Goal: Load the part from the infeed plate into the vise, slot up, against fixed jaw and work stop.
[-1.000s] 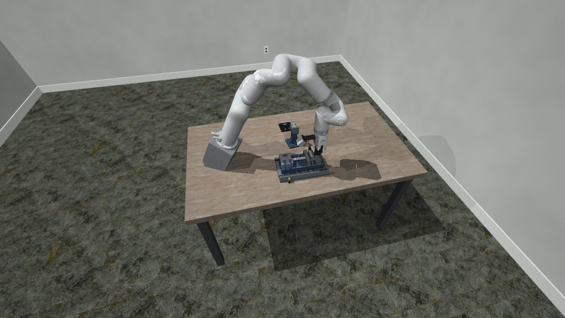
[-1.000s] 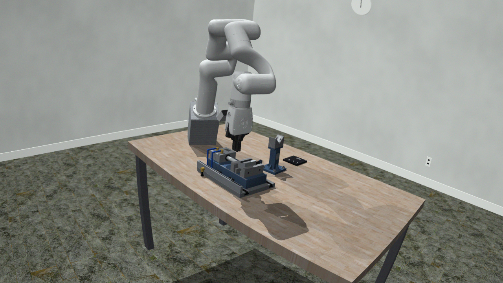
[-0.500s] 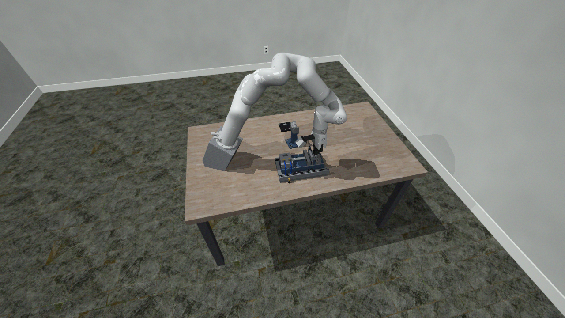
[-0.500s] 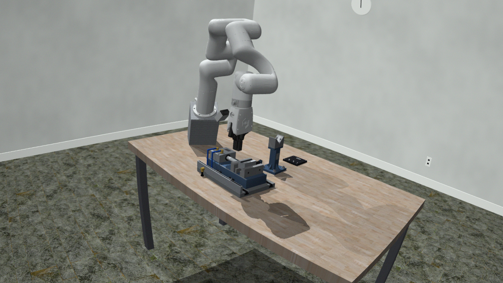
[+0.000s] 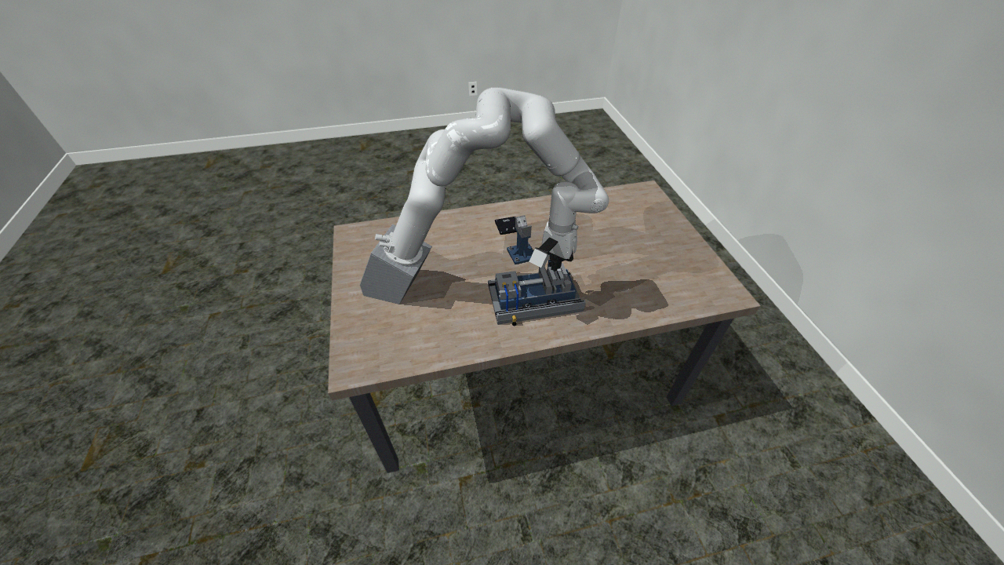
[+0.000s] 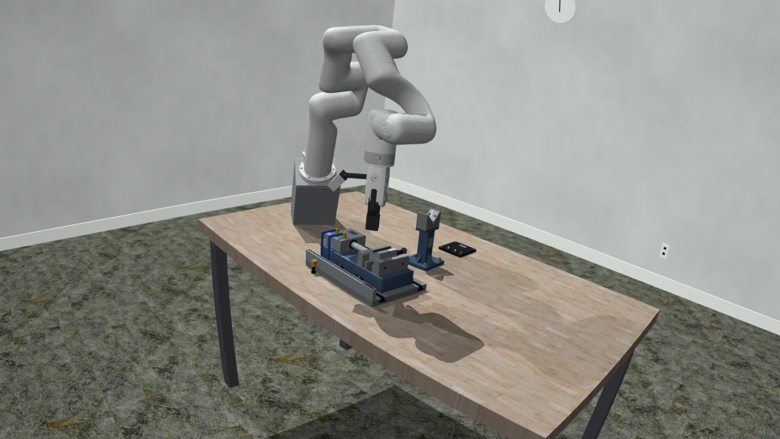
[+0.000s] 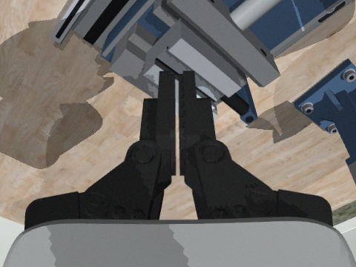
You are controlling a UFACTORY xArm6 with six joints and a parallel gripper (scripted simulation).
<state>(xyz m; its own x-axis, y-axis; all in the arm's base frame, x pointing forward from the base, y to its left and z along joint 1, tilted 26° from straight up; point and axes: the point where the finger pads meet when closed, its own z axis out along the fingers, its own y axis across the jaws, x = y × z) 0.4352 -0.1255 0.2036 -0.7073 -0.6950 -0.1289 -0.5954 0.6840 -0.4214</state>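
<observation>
Right now the grey block is 20 mm ahead of my hand, 30 mm to the left of it and 80 mm below it. Round my hand: dark work stop rod 20 mm ahead, 80 mm to the left, 90 mm below; fixed jaw 50 mm ahead, 30 mm to the left, 110 mm below; moving jaw 20 mm behind, 30 mm to the left, 110 mm below.
</observation>
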